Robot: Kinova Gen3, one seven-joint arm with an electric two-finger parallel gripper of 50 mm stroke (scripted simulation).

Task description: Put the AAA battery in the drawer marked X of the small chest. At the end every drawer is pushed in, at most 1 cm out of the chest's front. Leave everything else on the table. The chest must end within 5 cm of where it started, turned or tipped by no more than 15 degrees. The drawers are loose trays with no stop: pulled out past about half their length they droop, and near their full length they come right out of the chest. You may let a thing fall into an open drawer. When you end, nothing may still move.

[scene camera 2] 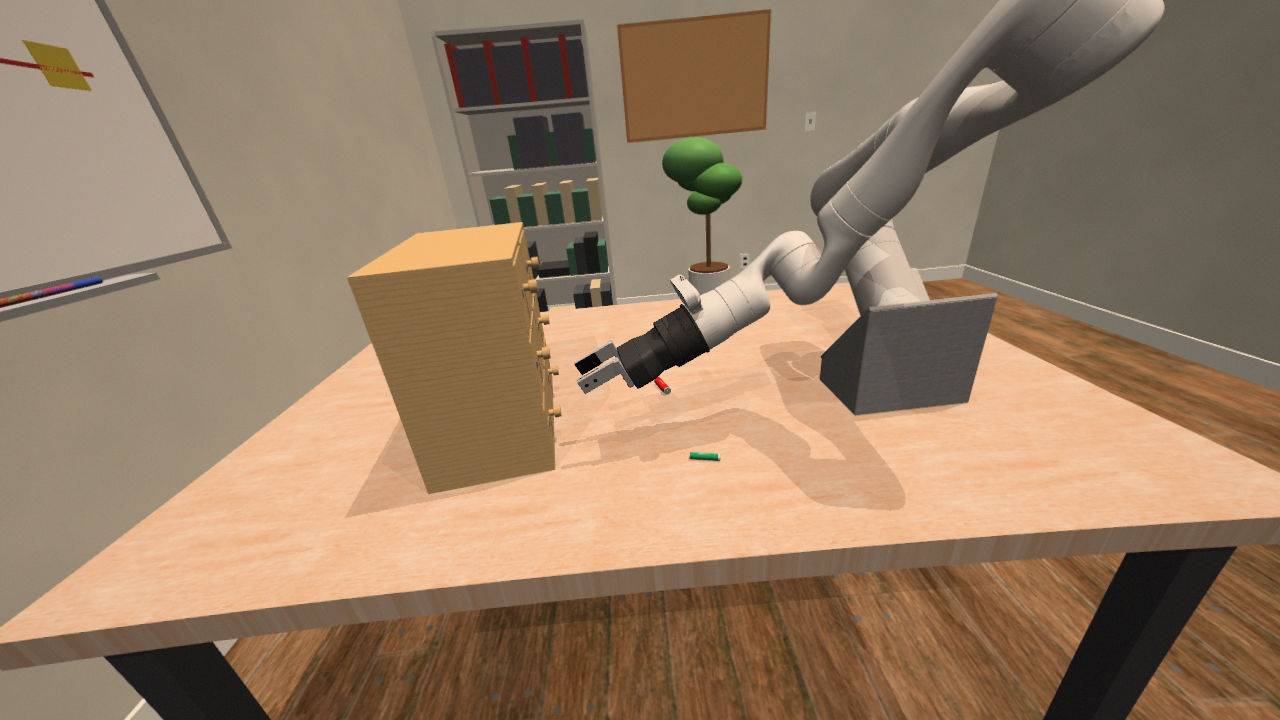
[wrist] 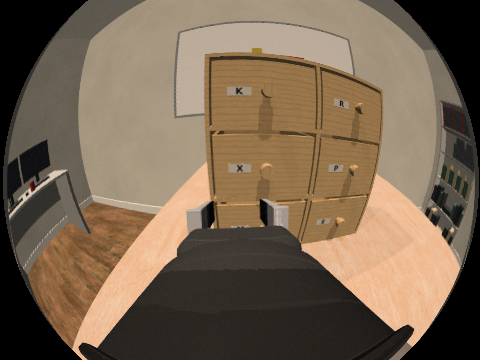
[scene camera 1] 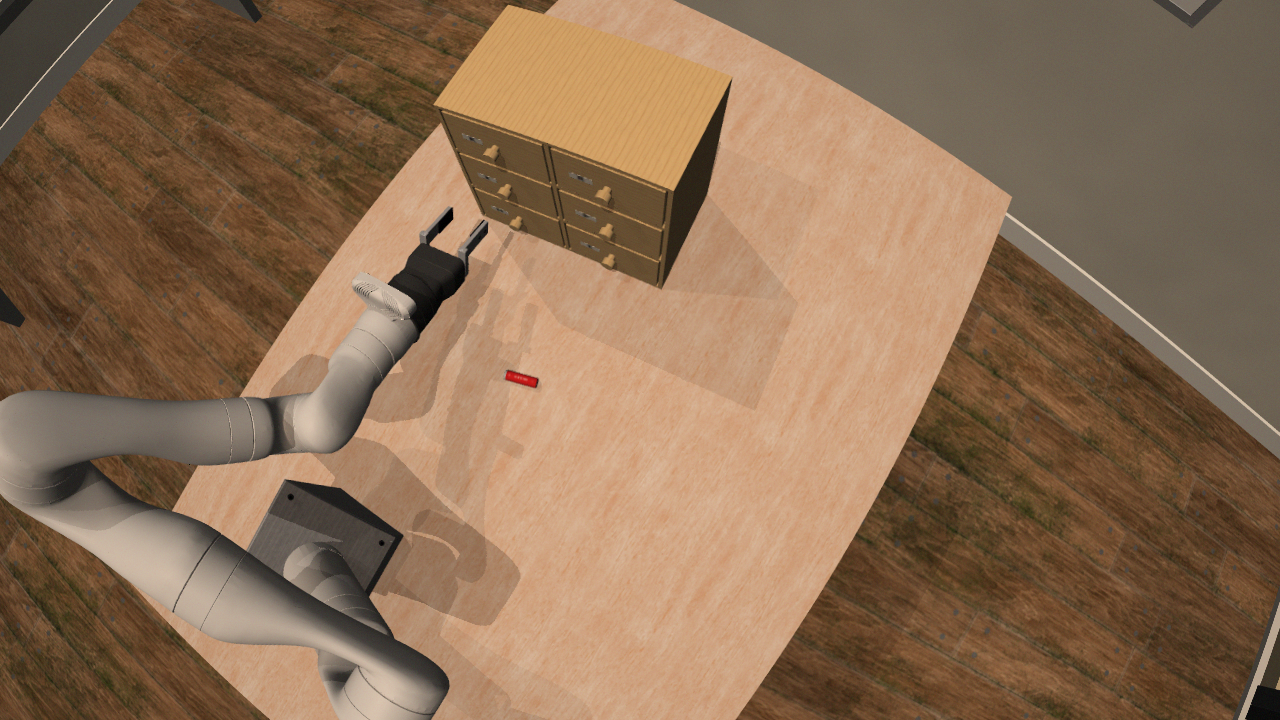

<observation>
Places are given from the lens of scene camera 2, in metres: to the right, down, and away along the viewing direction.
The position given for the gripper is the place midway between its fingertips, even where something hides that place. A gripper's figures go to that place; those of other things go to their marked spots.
gripper [scene camera 2: 579, 377]: -0.09, 0.03, 0.64
wooden chest [scene camera 2: 443, 311]: -0.23, -0.06, 0.53
</observation>
